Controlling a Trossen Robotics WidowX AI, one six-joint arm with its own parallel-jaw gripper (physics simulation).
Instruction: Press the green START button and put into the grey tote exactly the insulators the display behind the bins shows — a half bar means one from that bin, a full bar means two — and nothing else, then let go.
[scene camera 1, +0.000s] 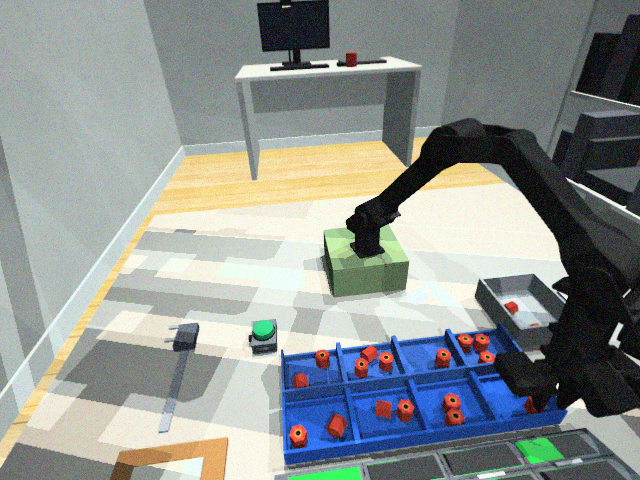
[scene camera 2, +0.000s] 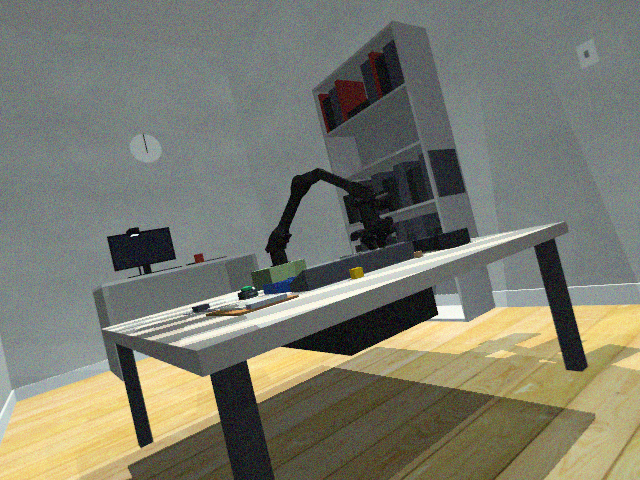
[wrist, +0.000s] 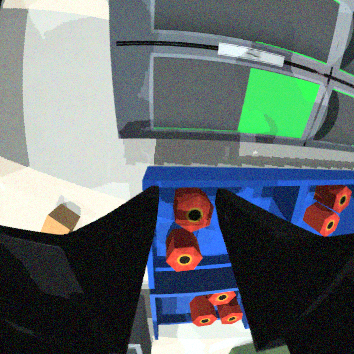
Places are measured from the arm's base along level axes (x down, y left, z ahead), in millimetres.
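Pixels of known places: gripper, fingertip midpoint: (scene camera 1: 548, 408) (wrist: 187, 194); arm's base, link origin: (scene camera 1: 367, 248) (scene camera 2: 280, 264).
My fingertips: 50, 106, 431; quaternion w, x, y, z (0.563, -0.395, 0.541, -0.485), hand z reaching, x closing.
Note:
For each thing: its top centre in the pictures, then the offset to it from my fingertips, as dx, dy, dz. "spot": a spot on its surface instead.
- grey tote, top centre: (scene camera 1: 528, 297) (scene camera 2: 361, 252) -20, +142, -187
- red insulator, top centre: (scene camera 1: 510, 304) +5, +120, -202
- partly hidden red piece, top centre: (scene camera 1: 538, 328) +5, +121, -132
- half green bar, top centre: (wrist: 256, 89) (scene camera 1: 559, 445) -13, -39, +50
- green START button, top centre: (scene camera 1: 262, 326) (scene camera 2: 246, 286) -7, -385, -315
- dark pronged object, surface spot: (scene camera 1: 186, 335) spot: +15, -537, -367
- orange-brown frame, surface spot: (scene camera 1: 214, 457) spot: +28, -499, -116
- yellow cube, top centre: (scene camera 2: 355, 268) +6, -316, +124
My gripper (scene camera 1: 553, 396) (scene camera 2: 376, 244) (wrist: 187, 194) is open and empty, pointing down over the near end bin on the tote side. In the wrist view two red-orange insulators (wrist: 193, 210) (wrist: 184, 251) lie in that bin, between and below the fingertips. The blue bins (scene camera 1: 372, 445) (scene camera 2: 279, 285) (wrist: 250, 177) hold more insulators. The grey tote (scene camera 1: 491, 302) holds one red insulator (scene camera 1: 511, 307) and a partly hidden red piece (scene camera 1: 534, 324). The display (scene camera 1: 403, 467) (scene camera 2: 330, 273) shows a half green bar (wrist: 280, 102) for this bin. The green START button (scene camera 1: 263, 329) (scene camera 2: 247, 289) stands beyond the bins' other end.
A green block (scene camera 1: 369, 276) (scene camera 2: 279, 271) carries the arm base. A dark pronged object (scene camera 1: 186, 335) and an orange-brown frame (scene camera 1: 214, 457) lie on the button side. A brown block (wrist: 62, 218) (scene camera 2: 418, 254) lies beside the bins. A yellow cube (scene camera 2: 356, 272) stands behind the display.

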